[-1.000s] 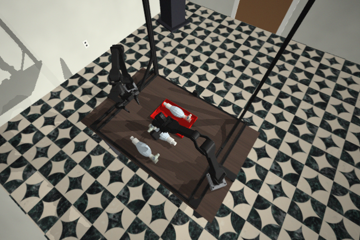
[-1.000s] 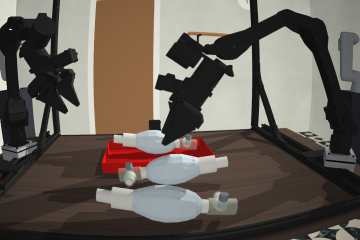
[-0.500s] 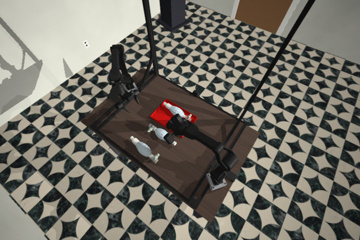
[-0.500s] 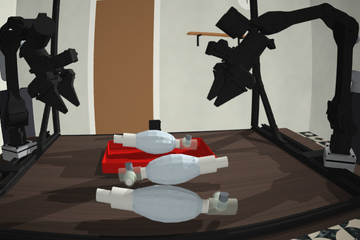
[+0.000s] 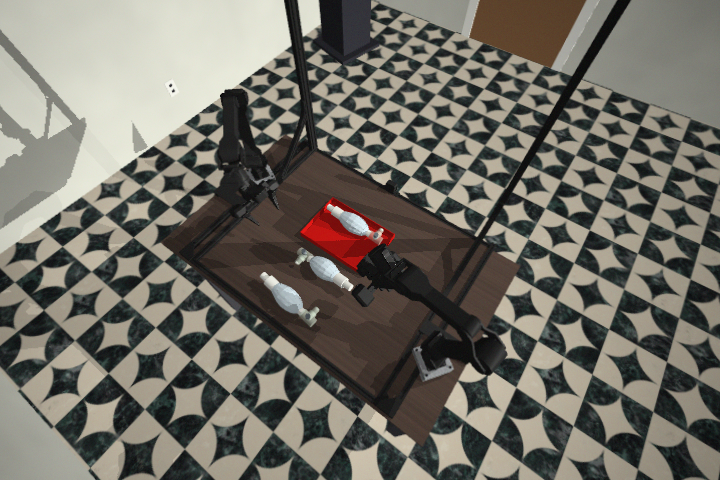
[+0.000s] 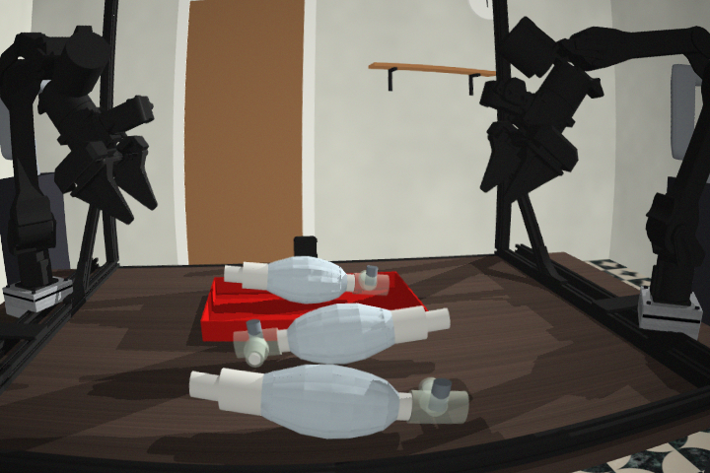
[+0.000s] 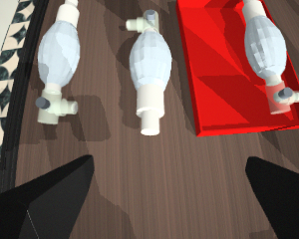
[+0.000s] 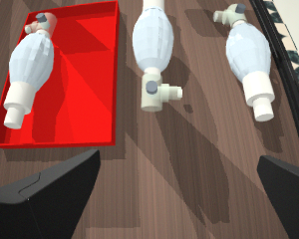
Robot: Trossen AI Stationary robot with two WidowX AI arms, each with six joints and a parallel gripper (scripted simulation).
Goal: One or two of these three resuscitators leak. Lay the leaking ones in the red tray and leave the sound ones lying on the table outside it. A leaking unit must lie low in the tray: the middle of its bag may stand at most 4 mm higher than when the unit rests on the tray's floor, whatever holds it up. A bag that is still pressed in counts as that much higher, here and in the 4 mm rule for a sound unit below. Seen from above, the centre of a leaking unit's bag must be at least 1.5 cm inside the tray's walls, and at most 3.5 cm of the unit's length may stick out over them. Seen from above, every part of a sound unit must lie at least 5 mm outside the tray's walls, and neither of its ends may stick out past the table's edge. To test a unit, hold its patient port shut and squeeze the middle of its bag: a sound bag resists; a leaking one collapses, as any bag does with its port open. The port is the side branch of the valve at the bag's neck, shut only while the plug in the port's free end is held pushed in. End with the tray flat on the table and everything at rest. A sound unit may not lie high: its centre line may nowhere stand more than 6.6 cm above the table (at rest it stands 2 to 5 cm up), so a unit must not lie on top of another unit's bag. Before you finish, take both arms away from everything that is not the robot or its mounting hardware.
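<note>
Right now my right hand is 230 mm past the red tray, 180 mm to the right of it and 210 mm above it.
</note>
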